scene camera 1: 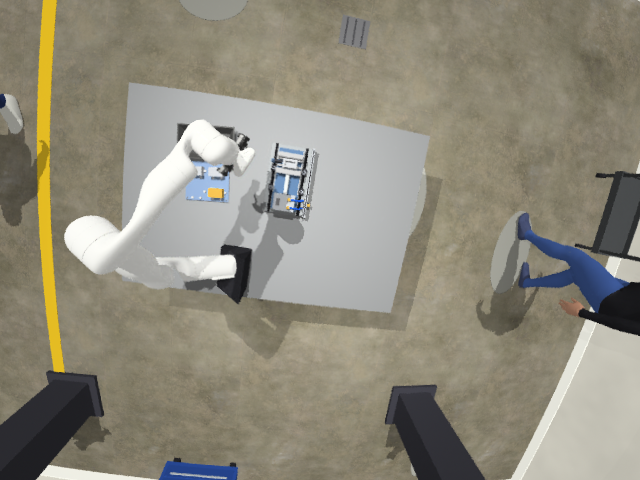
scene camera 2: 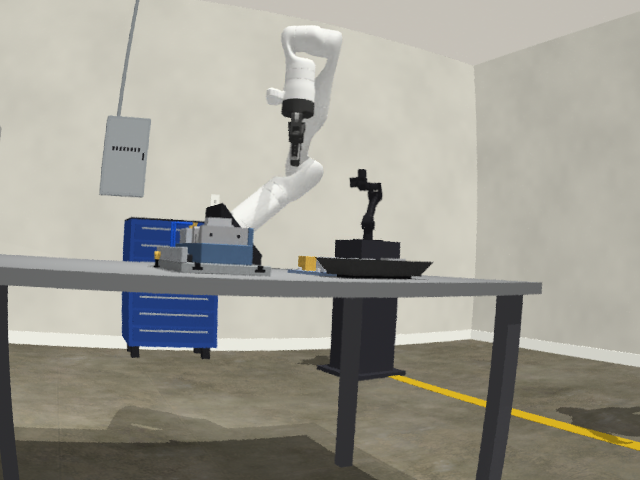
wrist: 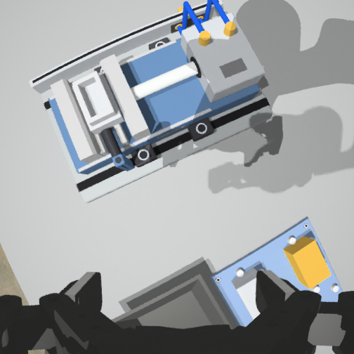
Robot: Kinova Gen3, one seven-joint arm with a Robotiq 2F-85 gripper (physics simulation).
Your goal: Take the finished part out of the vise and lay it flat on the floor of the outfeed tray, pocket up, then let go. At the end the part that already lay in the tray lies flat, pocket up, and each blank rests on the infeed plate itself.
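Frame: origin at the arm's base, x ahead, y left, z up, level; centimetres.
Where they show: gripper, fingertip midpoint: (scene camera 2: 294,163); arm's base at its link origin: (scene camera 1: 231,265).
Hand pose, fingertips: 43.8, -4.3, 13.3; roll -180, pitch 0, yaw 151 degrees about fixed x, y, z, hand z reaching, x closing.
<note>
Things, the pixels of their centre, and the offset from my fingertips, as dx, dy, dz.
- finished part at the middle of its body: (scene camera 2: 217,226) (scene camera 1: 290,164) +0.4, -17.8, -15.5
- vise at the middle of its body: (scene camera 2: 208,249) (scene camera 1: 288,180) -6.2, -17.5, -20.3
- blue infeed plate at the middle of its body: (scene camera 1: 207,181) -9.5, +18.5, -24.9
- orange block at the middle of its body: (scene camera 2: 312,263) (scene camera 1: 216,192) -14.1, +13.8, -22.7
The finished part (scene camera 1: 290,162) (wrist: 102,102), a light block with a rectangular pocket facing up, sits between the jaws of the vise (scene camera 1: 279,183) (scene camera 2: 224,253) (wrist: 170,107). My gripper (scene camera 2: 294,162) (wrist: 178,289) is open and empty, high above the table and clear of the part. The dark outfeed tray (scene camera 1: 206,125) (scene camera 2: 374,267) shows partly at the bottom of the wrist view; the arm covers much of it in scene camera 1. The part in the tray does not show. The blue infeed plate (scene camera 1: 196,190) (wrist: 275,255) bears light blanks (scene camera 1: 215,172) (wrist: 247,300), partly hidden by my arm or finger.
An orange block (scene camera 1: 215,192) (scene camera 2: 307,263) (wrist: 307,262) stands on the infeed plate among white pins. Blue hoses with orange tips (wrist: 204,37) rise at the vise's far end. A dark rod with a blue end (wrist: 112,145) sticks out beside the part. A rail runs along the vise.
</note>
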